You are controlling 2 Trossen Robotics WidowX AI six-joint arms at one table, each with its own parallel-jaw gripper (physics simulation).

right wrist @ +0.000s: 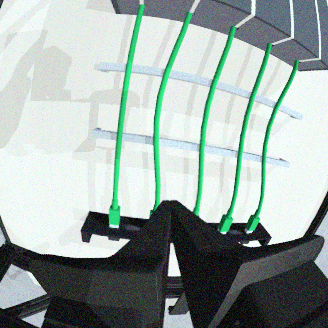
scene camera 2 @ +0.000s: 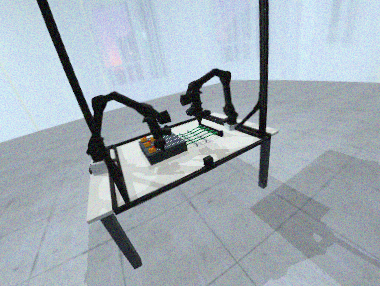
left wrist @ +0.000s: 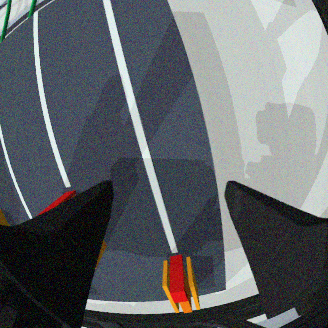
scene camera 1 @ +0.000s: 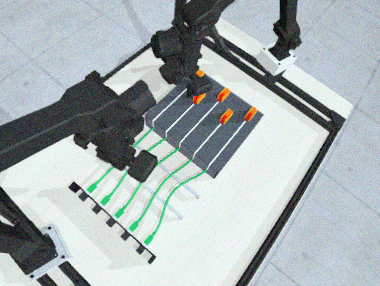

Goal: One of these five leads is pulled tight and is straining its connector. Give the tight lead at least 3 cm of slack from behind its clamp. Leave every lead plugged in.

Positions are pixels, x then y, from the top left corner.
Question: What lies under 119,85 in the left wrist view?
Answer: A clamp.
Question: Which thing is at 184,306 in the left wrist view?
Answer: An orange lever.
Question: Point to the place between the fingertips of my right gripper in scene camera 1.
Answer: At 120,165
